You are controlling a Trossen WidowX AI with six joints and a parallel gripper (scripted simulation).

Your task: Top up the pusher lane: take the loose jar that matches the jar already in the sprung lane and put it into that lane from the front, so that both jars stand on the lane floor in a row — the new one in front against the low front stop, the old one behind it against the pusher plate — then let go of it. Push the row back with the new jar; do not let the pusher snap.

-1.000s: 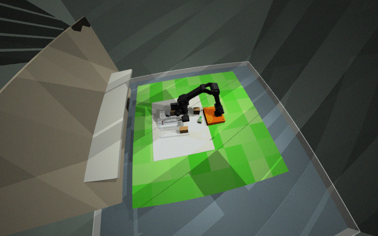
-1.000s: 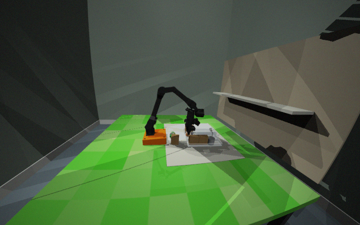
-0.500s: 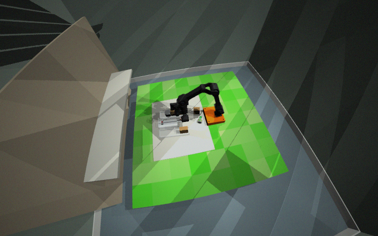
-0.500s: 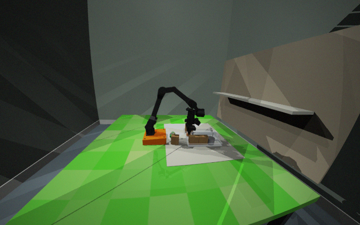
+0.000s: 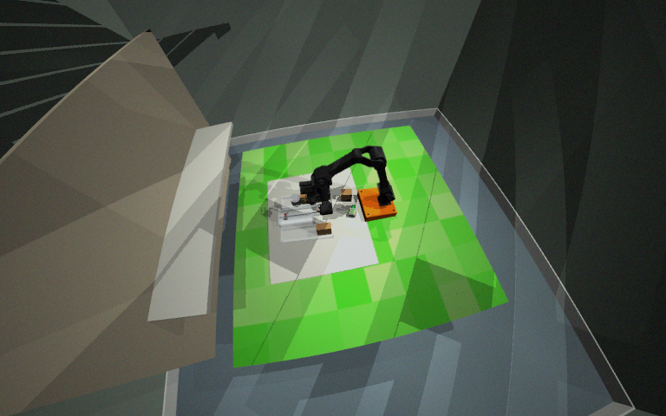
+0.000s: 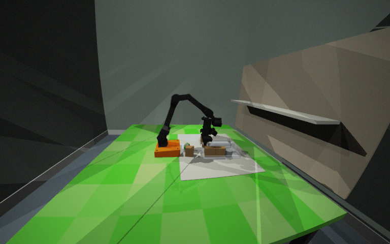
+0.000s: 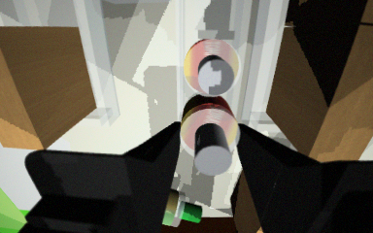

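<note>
Right now my gripper tip is 15 cm short of the clear lane tray, 1 cm to the right of it and 4 cm above it. Also, from my gripper tip: grey cylinder 16 cm ahead, 9 cm to the right, 3 cm below.
</note>
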